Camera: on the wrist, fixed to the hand. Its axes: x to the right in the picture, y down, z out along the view.
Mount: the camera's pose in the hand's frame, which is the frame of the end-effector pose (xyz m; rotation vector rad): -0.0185 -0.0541 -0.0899 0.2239 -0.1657 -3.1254
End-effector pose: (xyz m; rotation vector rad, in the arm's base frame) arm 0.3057 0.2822 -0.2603 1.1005 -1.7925 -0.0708
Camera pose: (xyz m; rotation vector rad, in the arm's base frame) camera 0.4106 0.3001 -0.2545 -2.2812 -1.2499 1.3745
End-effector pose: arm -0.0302 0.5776 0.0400 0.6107 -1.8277 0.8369
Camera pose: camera 0.0678 0.6134 0.0615 2.1532 0.6630 -1.2128
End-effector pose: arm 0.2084 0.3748 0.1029 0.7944 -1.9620 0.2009
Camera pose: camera 0.3127 0.3817 0.1236 2.6192 0.9443 -1.3790
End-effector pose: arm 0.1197 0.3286 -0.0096 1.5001 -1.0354 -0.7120
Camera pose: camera 0.2023 0.3847 -0.0469 -1.1872 -1.4935 1.4353
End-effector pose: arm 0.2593 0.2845 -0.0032 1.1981 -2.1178 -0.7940
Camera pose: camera 0.3614 0.2588 0.0131 -2.0407 -1.0491 0.6506
